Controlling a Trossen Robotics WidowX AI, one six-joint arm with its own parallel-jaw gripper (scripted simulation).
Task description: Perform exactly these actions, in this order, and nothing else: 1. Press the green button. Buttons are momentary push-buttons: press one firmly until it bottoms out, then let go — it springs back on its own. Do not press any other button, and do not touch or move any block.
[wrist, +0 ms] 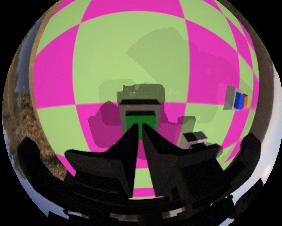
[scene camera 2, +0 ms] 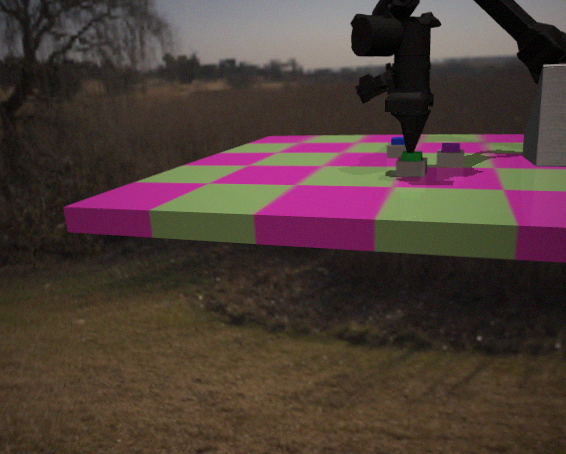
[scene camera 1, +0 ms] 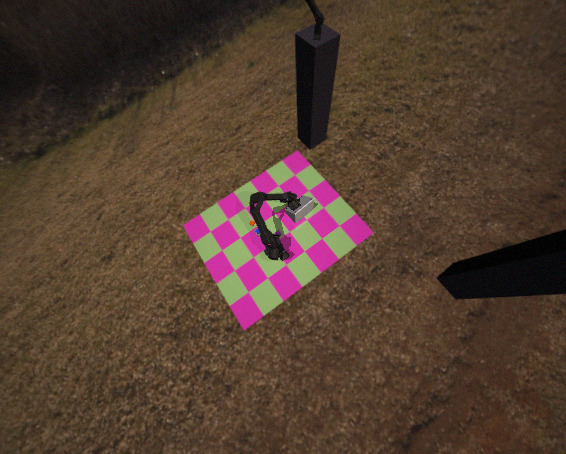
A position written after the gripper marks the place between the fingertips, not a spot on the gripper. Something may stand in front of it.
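You'd see the gripper (scene camera 2: 410,152) from that scene camera, and the wrist view shows the gripper (wrist: 140,126) as well.
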